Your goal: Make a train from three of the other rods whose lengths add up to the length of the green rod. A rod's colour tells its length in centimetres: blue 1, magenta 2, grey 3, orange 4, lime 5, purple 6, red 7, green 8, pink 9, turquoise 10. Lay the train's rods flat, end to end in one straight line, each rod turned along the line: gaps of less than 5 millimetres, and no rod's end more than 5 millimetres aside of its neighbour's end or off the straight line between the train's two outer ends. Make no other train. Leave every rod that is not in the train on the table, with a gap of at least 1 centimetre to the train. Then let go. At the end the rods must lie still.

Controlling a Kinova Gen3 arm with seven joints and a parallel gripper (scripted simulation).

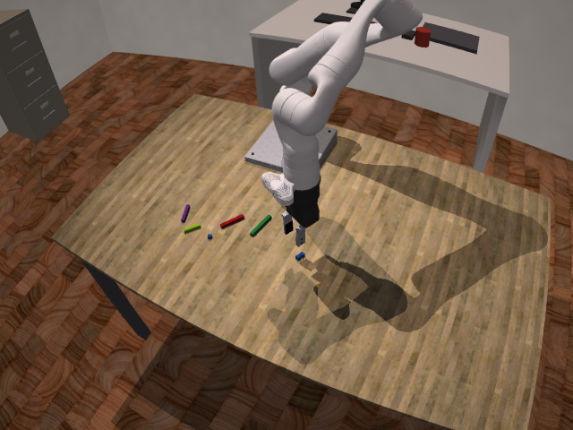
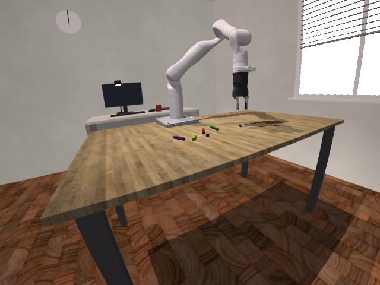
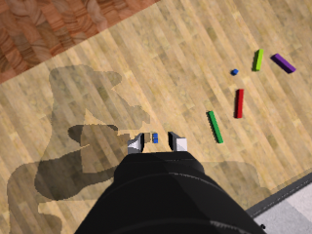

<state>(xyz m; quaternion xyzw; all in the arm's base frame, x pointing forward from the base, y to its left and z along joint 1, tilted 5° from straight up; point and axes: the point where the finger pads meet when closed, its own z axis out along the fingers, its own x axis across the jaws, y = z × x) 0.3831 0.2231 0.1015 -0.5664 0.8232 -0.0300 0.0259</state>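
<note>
My gripper is now 30 mm short of the purple rod, 350 mm to the left of it and 100 mm above it. Also, from my hand: green rod (50 mm behind, 140 mm to the right, 100 mm below); red rod (20 mm behind, 220 mm to the right, 100 mm below); lime rod (60 mm ahead, 300 mm to the right, 100 mm below).
</note>
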